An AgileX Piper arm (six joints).
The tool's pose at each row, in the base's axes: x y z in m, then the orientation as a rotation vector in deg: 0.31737, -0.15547, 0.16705, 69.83, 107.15, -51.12; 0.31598, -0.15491, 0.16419, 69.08, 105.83, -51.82; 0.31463, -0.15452, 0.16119, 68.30, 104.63, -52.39; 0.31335, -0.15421, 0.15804, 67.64, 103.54, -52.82; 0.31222, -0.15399, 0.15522, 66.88, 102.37, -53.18; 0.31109, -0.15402, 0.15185, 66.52, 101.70, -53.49; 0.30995, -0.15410, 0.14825, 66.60, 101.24, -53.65; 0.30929, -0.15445, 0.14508, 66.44, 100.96, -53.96; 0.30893, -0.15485, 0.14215, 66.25, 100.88, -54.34; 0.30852, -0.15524, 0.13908, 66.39, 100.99, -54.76; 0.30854, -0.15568, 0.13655, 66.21, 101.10, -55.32; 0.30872, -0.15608, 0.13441, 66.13, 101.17, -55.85; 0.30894, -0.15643, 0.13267, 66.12, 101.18, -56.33
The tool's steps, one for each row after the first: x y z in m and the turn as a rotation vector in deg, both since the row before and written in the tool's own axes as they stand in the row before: 0.00308, -0.00066, 0.00069, 0.13, -1.47, 0.17; 0.00314, -0.00066, 0.00083, 0.03, -1.38, 0.13; 0.00324, -0.00061, 0.00091, 0.00, -1.21, 0.17; 0.00289, -0.00055, 0.00080, -0.09, -1.32, 0.20; 0.00330, -0.00056, 0.00119, 0.06, -0.73, 0.10; 0.00351, -0.00055, 0.00128, 0.16, -0.31, 0.23; 0.00291, -0.00026, 0.00144, 0.15, -0.34, -0.04; 0.00261, -0.00002, 0.00144, 0.17, -0.22, -0.20; 0.00276, -0.00003, 0.00146, 0.35, 0.09, -0.19; 0.00214, 0.00029, 0.00139, 0.30, -0.10, -0.38; 0.00176, 0.00041, 0.00123, 0.33, -0.07, -0.30; 0.00140, 0.00041, 0.00103, 0.33, -0.07, -0.22
